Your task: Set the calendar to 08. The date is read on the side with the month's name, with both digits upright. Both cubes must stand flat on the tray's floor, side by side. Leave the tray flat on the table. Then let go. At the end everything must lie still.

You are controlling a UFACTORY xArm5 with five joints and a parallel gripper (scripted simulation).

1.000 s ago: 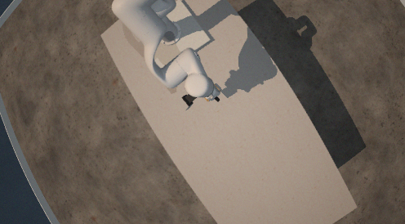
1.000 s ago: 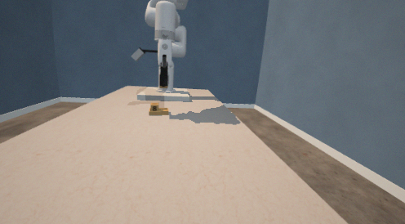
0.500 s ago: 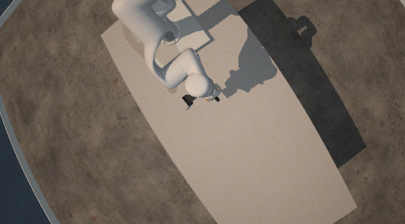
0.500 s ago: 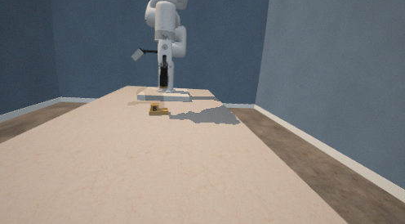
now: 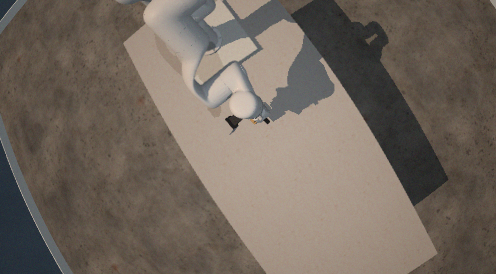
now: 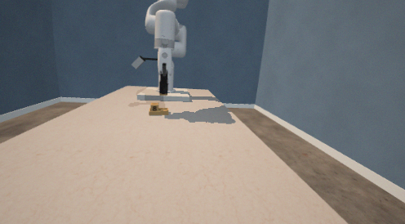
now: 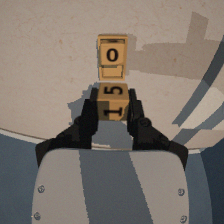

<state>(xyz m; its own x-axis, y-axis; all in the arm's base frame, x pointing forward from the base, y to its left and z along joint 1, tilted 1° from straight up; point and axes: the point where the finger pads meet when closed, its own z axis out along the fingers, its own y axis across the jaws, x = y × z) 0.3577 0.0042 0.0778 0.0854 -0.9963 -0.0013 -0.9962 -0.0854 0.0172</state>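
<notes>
The wooden calendar tray lies 100 mm below my hand and 20 mm to the right of it.
</notes>
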